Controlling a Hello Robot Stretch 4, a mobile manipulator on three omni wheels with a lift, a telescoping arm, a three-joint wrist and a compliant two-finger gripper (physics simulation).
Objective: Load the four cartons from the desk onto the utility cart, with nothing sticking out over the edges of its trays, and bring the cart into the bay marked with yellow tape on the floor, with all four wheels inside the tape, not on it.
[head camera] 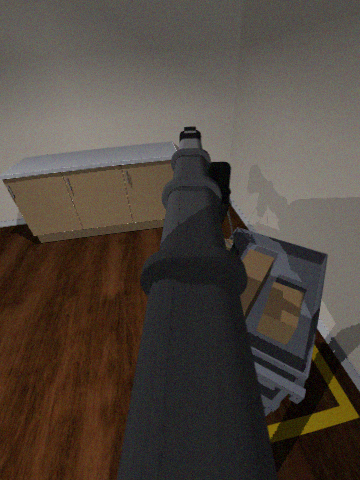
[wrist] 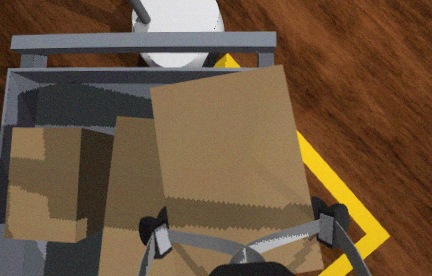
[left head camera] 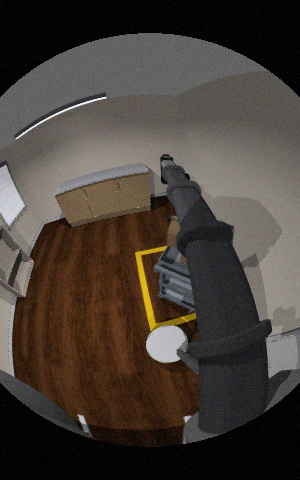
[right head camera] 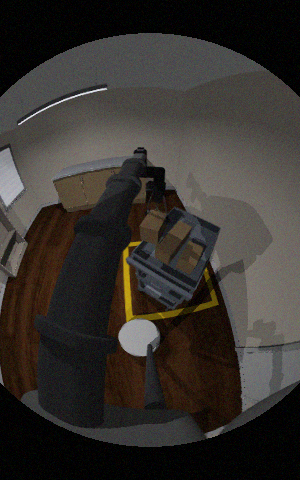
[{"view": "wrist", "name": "my gripper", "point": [243,218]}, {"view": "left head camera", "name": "yellow tape bay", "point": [152,325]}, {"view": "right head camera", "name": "yellow tape bay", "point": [128,310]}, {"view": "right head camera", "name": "tan cabinet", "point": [79,186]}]
